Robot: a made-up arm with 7 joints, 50 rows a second.
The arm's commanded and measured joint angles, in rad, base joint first. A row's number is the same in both.
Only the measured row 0 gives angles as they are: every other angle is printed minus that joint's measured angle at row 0.
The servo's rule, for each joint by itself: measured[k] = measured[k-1] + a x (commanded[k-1-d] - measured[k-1]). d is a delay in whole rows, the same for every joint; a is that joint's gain. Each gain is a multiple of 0.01, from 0.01 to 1. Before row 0 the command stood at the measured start. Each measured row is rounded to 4 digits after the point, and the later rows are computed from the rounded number. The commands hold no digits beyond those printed.
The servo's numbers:
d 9
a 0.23 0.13 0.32 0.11 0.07 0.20 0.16
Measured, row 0:
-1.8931, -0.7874, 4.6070, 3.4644, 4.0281, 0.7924, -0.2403
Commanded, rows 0 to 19:
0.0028, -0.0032, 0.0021, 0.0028, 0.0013, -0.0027, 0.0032
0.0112, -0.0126, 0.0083, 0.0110, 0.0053, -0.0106, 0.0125
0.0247, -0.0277, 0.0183, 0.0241, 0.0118, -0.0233, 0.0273
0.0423, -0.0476, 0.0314, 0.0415, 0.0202, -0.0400, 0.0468
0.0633, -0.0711, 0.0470, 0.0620, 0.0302, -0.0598, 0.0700
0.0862, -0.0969, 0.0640, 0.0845, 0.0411, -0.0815, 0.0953
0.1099, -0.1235, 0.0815, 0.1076, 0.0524, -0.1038, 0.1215
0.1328, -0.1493, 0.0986, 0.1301, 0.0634, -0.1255, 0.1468
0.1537, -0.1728, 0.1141, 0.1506, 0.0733, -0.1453, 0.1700
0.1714, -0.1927, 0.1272, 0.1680, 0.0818, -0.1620, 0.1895
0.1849, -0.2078, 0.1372, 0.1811, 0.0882, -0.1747, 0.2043
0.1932, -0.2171, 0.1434, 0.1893, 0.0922, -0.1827, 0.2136
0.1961, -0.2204, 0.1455, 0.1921, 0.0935, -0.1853, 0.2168
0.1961, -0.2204, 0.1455, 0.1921, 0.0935, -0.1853, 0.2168
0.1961, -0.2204, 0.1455, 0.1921, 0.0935, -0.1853, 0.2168
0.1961, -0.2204, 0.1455, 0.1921, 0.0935, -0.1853, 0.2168
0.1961, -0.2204, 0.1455, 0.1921, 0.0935, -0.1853, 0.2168
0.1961, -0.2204, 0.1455, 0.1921, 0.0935, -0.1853, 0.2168
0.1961, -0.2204, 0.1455, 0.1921, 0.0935, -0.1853, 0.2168
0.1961, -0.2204, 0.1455, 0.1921, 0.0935, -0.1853, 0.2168
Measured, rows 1 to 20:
0.0000, 0.0000, 0.0000, 0.0000, 0.0000, 0.0000, 0.0000
0.0000, 0.0000, 0.0000, 0.0000, 0.0000, 0.0000, 0.0000
0.0000, 0.0000, 0.0000, 0.0000, 0.0000, 0.0000, 0.0000
0.0000, 0.0000, 0.0000, 0.0000, 0.0000, 0.0000, 0.0000
0.0000, 0.0000, 0.0000, 0.0000, 0.0000, 0.0000, 0.0000
0.0000, 0.0000, 0.0000, 0.0000, 0.0000, 0.0000, 0.0000
0.0000, 0.0000, 0.0000, 0.0000, 0.0000, 0.0000, 0.0000
0.0000, 0.0000, 0.0000, 0.0000, 0.0000, 0.0000, 0.0000
0.0000, 0.0000, 0.0000, 0.0000, 0.0000, 0.0000, 0.0000
0.0006, -0.0004, 0.0007, 0.0003, 0.0001, -0.0005, 0.0005
0.0030, -0.0020, 0.0031, 0.0015, 0.0005, -0.0025, 0.0024
0.0080, -0.0053, 0.0080, 0.0040, 0.0013, -0.0067, 0.0064
0.0159, -0.0108, 0.0155, 0.0081, 0.0026, -0.0134, 0.0129
0.0268, -0.0186, 0.0256, 0.0140, 0.0045, -0.0227, 0.0220
0.0405, -0.0288, 0.0379, 0.0218, 0.0071, -0.0345, 0.0337
0.0565, -0.0411, 0.0519, 0.0312, 0.0103, -0.0484, 0.0477
0.0740, -0.0552, 0.0668, 0.0421, 0.0140, -0.0638, 0.0636
0.0923, -0.0705, 0.0819, 0.0540, 0.0182, -0.0801, 0.0806
0.1105, -0.0864, 0.0964, 0.0665, 0.0227, -0.0965, 0.0980
0.1276, -0.1022, 0.1095, 0.0791, 0.0273, -0.1121, 0.1150

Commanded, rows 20 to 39:
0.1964, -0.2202, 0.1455, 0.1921, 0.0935, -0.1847, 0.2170
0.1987, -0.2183, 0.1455, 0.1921, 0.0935, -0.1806, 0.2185
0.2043, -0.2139, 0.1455, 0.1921, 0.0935, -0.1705, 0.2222
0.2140, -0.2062, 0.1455, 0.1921, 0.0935, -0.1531, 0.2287
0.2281, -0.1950, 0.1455, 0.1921, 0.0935, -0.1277, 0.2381
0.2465, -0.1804, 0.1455, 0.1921, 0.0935, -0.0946, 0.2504
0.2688, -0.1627, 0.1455, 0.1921, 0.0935, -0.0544, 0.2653
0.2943, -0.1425, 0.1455, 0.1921, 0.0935, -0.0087, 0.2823
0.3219, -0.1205, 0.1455, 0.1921, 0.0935, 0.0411, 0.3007
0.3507, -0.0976, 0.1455, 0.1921, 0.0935, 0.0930, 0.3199
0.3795, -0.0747, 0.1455, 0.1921, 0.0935, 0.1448, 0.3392
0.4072, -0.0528, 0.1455, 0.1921, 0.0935, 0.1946, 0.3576
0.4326, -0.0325, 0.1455, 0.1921, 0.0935, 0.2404, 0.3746
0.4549, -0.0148, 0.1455, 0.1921, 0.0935, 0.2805, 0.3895
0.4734, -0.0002, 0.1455, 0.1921, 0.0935, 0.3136, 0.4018
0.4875, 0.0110, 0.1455, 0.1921, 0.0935, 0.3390, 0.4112
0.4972, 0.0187, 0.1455, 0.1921, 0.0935, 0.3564, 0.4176
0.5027, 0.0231, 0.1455, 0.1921, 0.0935, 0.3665, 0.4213
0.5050, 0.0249, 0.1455, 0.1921, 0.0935, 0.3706, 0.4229
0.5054, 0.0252, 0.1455, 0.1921, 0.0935, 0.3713, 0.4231
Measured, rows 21 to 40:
0.1427, -0.1171, 0.1203, 0.0912, 0.0318, -0.1262, 0.1308
0.1550, -0.1305, 0.1284, 0.1023, 0.0361, -0.1380, 0.1446
0.1645, -0.1422, 0.1339, 0.1122, 0.0401, -0.1475, 0.1562
0.1718, -0.1524, 0.1376, 0.1210, 0.0438, -0.1551, 0.1659
0.1774, -0.1612, 0.1401, 0.1288, 0.0473, -0.1611, 0.1740
0.1817, -0.1689, 0.1418, 0.1358, 0.0505, -0.1659, 0.1808
0.1850, -0.1756, 0.1430, 0.1420, 0.0535, -0.1698, 0.1866
0.1876, -0.1814, 0.1438, 0.1475, 0.0563, -0.1729, 0.1914
0.1896, -0.1865, 0.1443, 0.1524, 0.0589, -0.1754, 0.1955
0.1912, -0.1909, 0.1447, 0.1568, 0.0613, -0.1773, 0.1989
0.1929, -0.1945, 0.1450, 0.1607, 0.0636, -0.1780, 0.2020
0.1955, -0.1970, 0.1452, 0.1642, 0.0657, -0.1765, 0.2052
0.1998, -0.1982, 0.1453, 0.1673, 0.0676, -0.1718, 0.2090
0.2063, -0.1978, 0.1454, 0.1700, 0.0694, -0.1630, 0.2137
0.2155, -0.1955, 0.1454, 0.1724, 0.0711, -0.1493, 0.2196
0.2278, -0.1912, 0.1454, 0.1746, 0.0727, -0.1303, 0.2269
0.2431, -0.1849, 0.1454, 0.1765, 0.0742, -0.1060, 0.2358
0.2612, -0.1765, 0.1454, 0.1782, 0.0756, -0.0766, 0.2462
0.2818, -0.1662, 0.1454, 0.1797, 0.0769, -0.0427, 0.2580
0.3043, -0.1543, 0.1454, 0.1811, 0.0781, -0.0052, 0.2710

